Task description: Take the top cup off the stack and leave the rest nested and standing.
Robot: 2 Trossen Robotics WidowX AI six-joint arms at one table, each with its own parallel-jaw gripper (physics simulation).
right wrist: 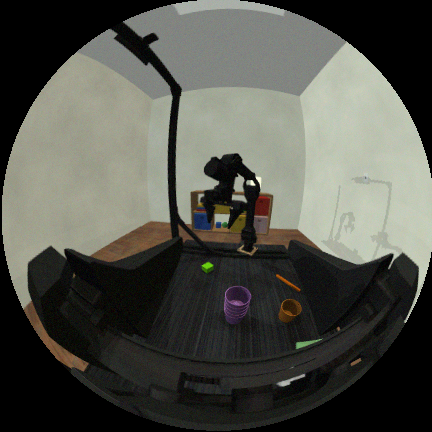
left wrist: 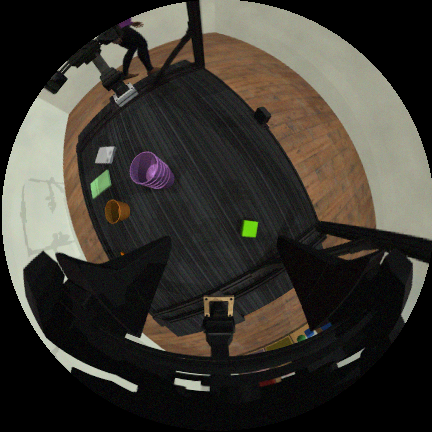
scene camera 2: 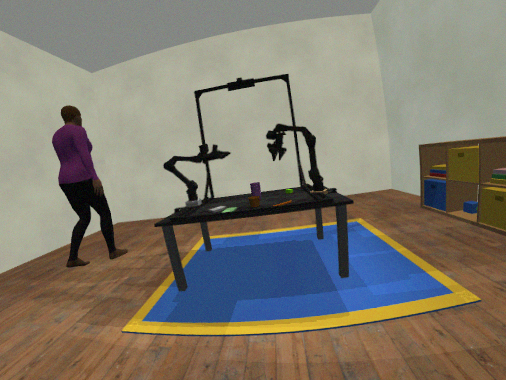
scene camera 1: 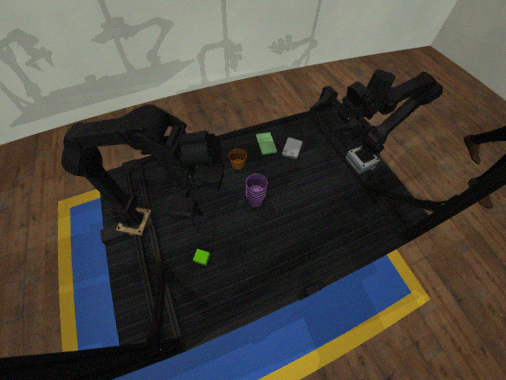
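Seen in the pictures: left gripper, between the fingertips: (right wrist: 217, 225) (left wrist: 224, 241) (scene camera 2: 276, 160) (scene camera 1: 206, 199); right gripper, between the fingertips: (right wrist: 237, 244) (scene camera 2: 229, 152) (scene camera 1: 319, 119); left arm's base, origin of its link: (right wrist: 247, 248) (left wrist: 218, 307) (scene camera 2: 319, 190) (scene camera 1: 133, 219); right arm's base, origin of its link: (left wrist: 122, 90) (scene camera 2: 193, 200) (scene camera 1: 364, 155).
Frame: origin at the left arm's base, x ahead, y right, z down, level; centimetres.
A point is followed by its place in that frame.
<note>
A stack of nested purple cups (scene camera 1: 255, 199) @(x 43.1, y -13.3, z -4.4 cm) (scene camera 2: 255, 189) (left wrist: 166, 177) @(x 41.5, y -13.4, z -4.4 cm) (right wrist: 233, 318) stands upright, mouths up, near the middle of the table. The top cup (scene camera 1: 256, 182) @(x 42.6, y -19.7, z -5.9 cm) (left wrist: 143, 170) @(x 43.5, y -19.6, z -5.7 cm) (right wrist: 237, 295) @(x 40.1, y -15.6, z -6.4 cm) sits in it, its rim open above several closely spaced rims. My left gripper (scene camera 2: 277, 158) @(x 31.2, y 0.0, z -24.6 cm) (left wrist: 224, 241) @(x 31.2, y 0.0, z -24.6 cm) (right wrist: 217, 225) @(x 31.2, y 0.0, z -24.6 cm) is open and empty, pointing down high above the table; in scene camera 1 it is left of the stack. My right gripper (scene camera 2: 228, 153) @(x 57.9, y -22.7, z -35.9 cm) is open and empty, held level above the table on the other side, apart from the stack.
An orange cup (scene camera 1: 237, 159) @(x 32.3, y -35.7, z 2.6 cm) (scene camera 2: 254, 201) @(x 30.9, y -36.1, z -0.9 cm) (left wrist: 117, 211) @(x 32.7, y -35.9, z 2.3 cm) (right wrist: 290, 310) @(x 30.5, y -34.4, z 1.9 cm) stands near the stack. A green pad (scene camera 1: 266, 143) @(x 43.8, y -46.6, z 1.9 cm) (left wrist: 101, 184) @(x 43.3, y -45.3, z 1.9 cm), a white box (scene camera 1: 292, 148) @(x 55.8, y -45.2, z 1.4 cm) (left wrist: 105, 155) @(x 54.9, y -44.6, z 1.4 cm), a green cube (scene camera 1: 201, 257) @(x 28.2, y 9.1, z 0.1 cm) (left wrist: 249, 229) @(x 27.7, y 8.7, z 0.1 cm) (right wrist: 207, 267) @(x 29.4, y 7.2, z 0.1 cm) and an orange stick (scene camera 2: 282, 203) @(x 14.3, y -29.7, z 2.0 cm) (right wrist: 288, 282) @(x 15.0, y -29.9, z 2.0 cm) lie on the table.
</note>
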